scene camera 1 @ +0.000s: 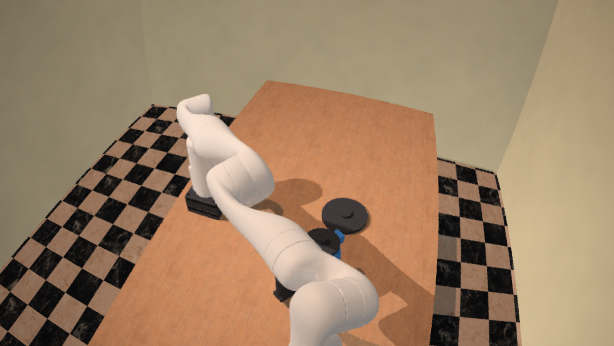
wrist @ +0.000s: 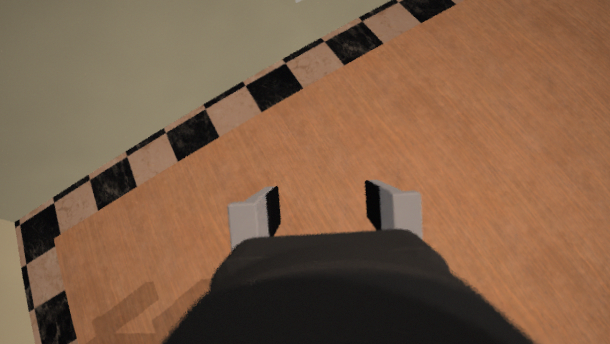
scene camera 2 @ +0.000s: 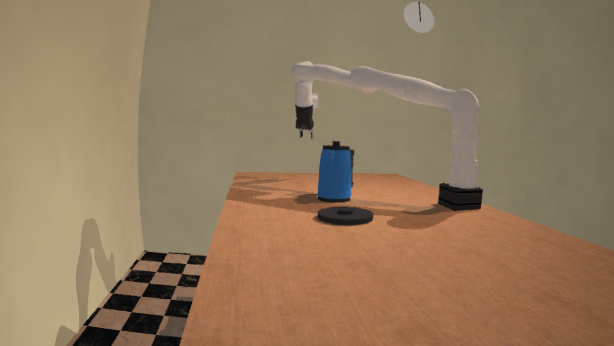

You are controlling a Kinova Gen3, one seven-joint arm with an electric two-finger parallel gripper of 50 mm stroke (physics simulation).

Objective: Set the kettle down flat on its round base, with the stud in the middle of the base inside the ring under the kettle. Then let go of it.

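The blue kettle [scene camera 1: 322, 239] [scene camera 2: 335, 174] with a black lid stands upright on the table, apart from the base. Its black handle [scene camera 1: 282, 292] [scene camera 2: 352, 167] shows on one side; the arm covers much of the kettle in scene camera 1. The round black base [scene camera 1: 334, 223] [scene camera 2: 361, 217] lies flat beside it, nearer scene camera 2, with the stud [scene camera 1: 347, 215] [scene camera 2: 345, 211] bare in its middle. The ring under the kettle is hidden. My gripper [scene camera 2: 307, 135] [wrist: 322, 202] is open and empty, pointing down, higher than the kettle and left of it in scene camera 2.
The white arm [scene camera 1: 292, 257] [scene camera 2: 400, 89] reaches over the wooden table [scene camera 1: 370, 135] [scene camera 2: 400, 280] [wrist: 475, 125] from its black mount [scene camera 1: 202, 202] [scene camera 2: 460, 197]. A table edge lies beyond the fingers in the wrist view, with checkered floor [wrist: 275, 87] and a wall past it.
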